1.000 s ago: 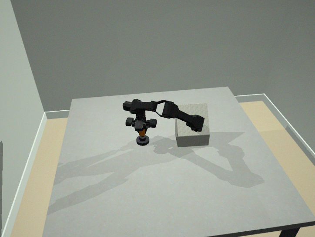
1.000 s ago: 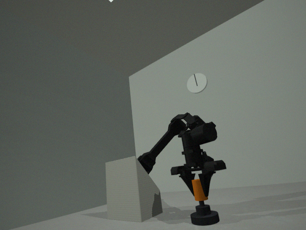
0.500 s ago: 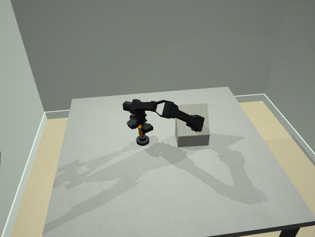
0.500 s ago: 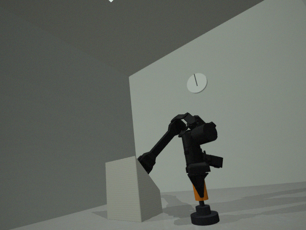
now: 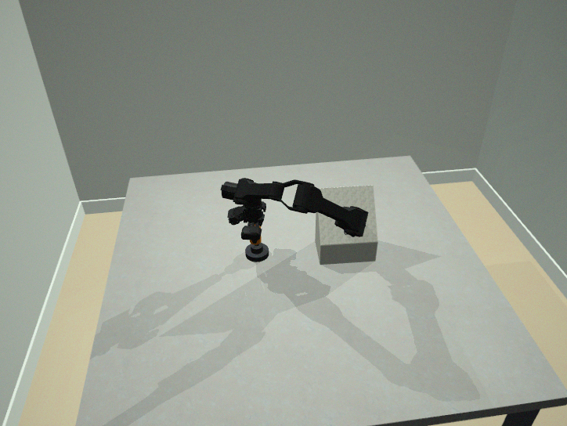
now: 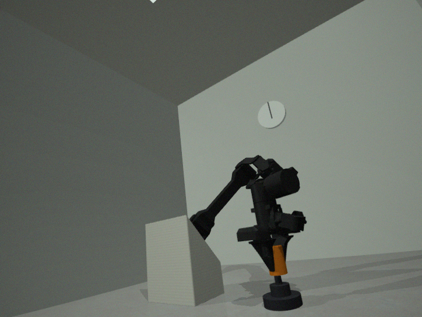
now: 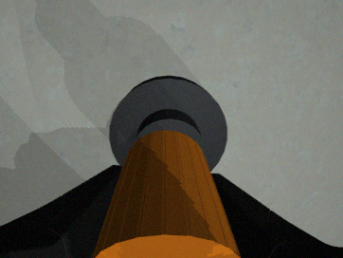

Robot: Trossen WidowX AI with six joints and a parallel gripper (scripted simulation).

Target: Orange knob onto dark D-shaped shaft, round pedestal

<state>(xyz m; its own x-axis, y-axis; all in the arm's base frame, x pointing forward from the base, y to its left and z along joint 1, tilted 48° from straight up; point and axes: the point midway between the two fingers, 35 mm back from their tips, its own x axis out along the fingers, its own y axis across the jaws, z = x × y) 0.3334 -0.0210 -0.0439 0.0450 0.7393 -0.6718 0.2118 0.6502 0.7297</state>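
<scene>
The orange knob lies 20 mm above my gripper tip. Round my gripper tip: dark pedestal 40 mm below.
</scene>
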